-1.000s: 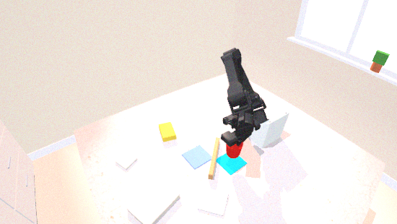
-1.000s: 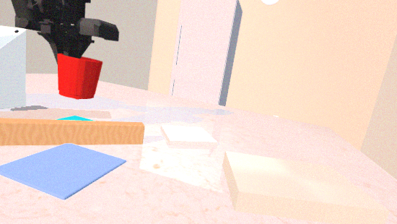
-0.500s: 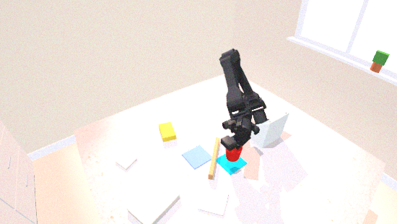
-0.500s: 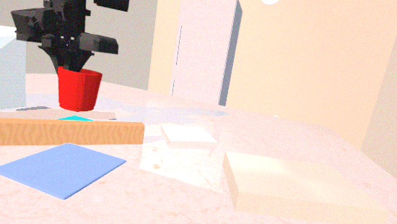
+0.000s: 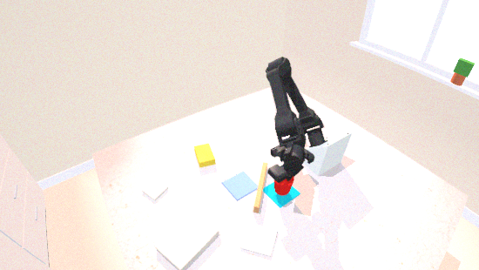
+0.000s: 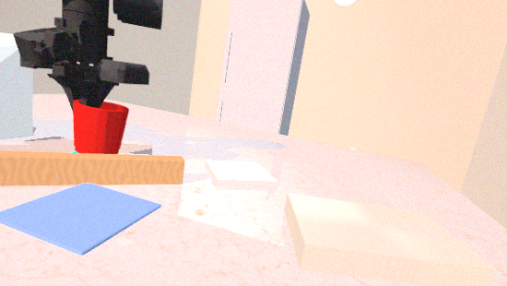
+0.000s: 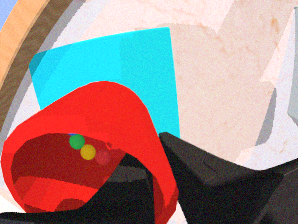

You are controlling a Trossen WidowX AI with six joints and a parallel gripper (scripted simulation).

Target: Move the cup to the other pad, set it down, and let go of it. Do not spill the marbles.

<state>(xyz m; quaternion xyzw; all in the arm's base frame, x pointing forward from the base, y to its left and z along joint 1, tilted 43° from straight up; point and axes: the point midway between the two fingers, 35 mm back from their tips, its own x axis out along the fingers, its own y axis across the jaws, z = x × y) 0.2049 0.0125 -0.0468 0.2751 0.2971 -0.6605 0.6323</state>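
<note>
Right now my gripper tip is 60 mm above the cyan pad and 30 mm short of it. Also, from my gripper tip: light blue pad (140 mm ahead, 120 mm to the right, 60 mm below); then red cup (30 mm ahead); then wooden bar (80 mm ahead, 60 mm to the right, 50 mm below).
</note>
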